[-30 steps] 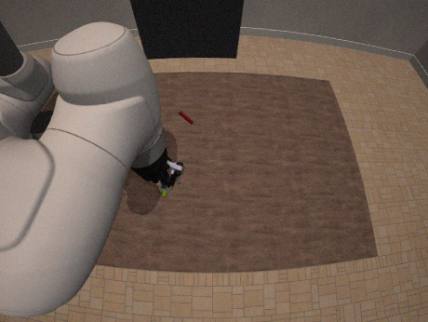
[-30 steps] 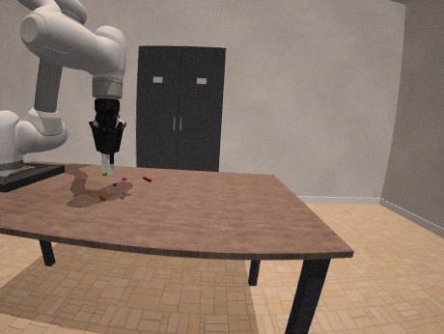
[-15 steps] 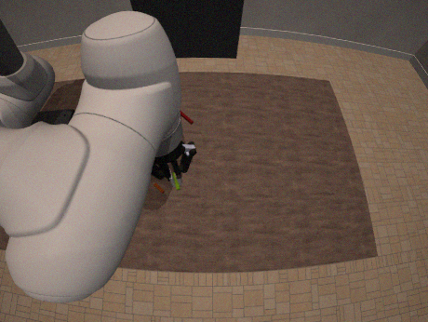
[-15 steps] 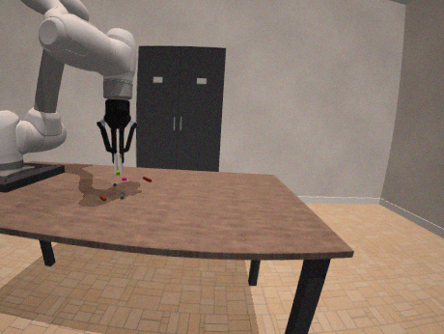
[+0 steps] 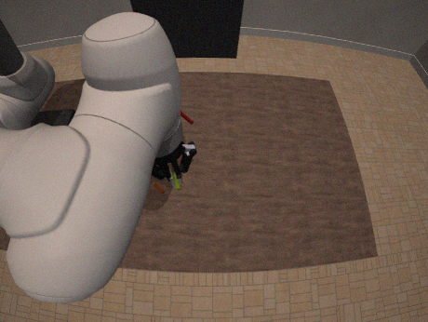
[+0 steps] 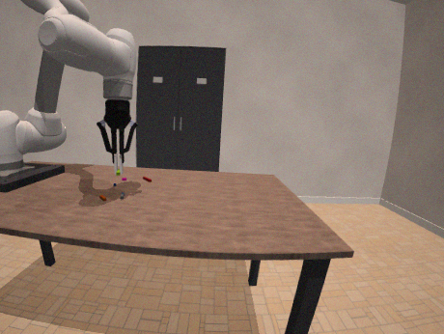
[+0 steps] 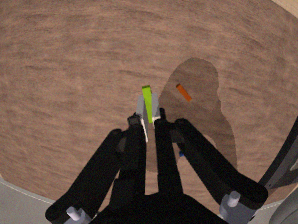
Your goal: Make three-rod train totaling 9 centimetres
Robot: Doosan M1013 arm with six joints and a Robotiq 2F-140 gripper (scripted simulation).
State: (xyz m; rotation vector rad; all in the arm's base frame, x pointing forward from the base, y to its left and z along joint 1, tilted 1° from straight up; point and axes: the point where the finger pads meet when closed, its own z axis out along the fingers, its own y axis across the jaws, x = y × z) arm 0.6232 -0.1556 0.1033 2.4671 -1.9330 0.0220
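My gripper is now 10 mm past the grey rod, 40 mm to the right of it and 130 mm above it. Also, from my hand: orange rod: 70 mm behind, 10 mm to the left, 130 mm below; magenta rod: 80 mm behind, 260 mm to the left, 130 mm below; lime rod: 30 mm below.
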